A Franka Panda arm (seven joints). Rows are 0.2 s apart.
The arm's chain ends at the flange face. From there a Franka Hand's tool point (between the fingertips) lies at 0.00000 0.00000 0.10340 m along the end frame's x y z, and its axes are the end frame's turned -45 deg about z.
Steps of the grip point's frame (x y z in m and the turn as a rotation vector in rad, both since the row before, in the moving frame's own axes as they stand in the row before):
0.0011, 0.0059, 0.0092, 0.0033, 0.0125, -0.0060
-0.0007, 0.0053, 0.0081, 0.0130, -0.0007, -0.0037
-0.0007, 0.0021, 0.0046, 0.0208, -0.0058, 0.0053
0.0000, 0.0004, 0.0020, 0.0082, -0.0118, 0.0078
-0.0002, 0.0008, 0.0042, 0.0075, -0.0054, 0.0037
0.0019, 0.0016, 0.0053, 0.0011, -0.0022, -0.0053
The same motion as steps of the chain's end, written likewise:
0.0043, 0.0046, 0.0092, 0.0112, 0.0065, -0.0060
0.0043, 0.0051, 0.0081, 0.0087, -0.0097, -0.0037
0.0029, 0.0031, 0.0046, 0.0106, -0.0188, 0.0053
0.0017, 0.0000, 0.0020, -0.0025, -0.0141, 0.0078
0.0014, 0.0009, 0.0042, 0.0015, -0.0091, 0.0037
0.0027, -0.0003, 0.0053, -0.0008, -0.0023, -0.0053

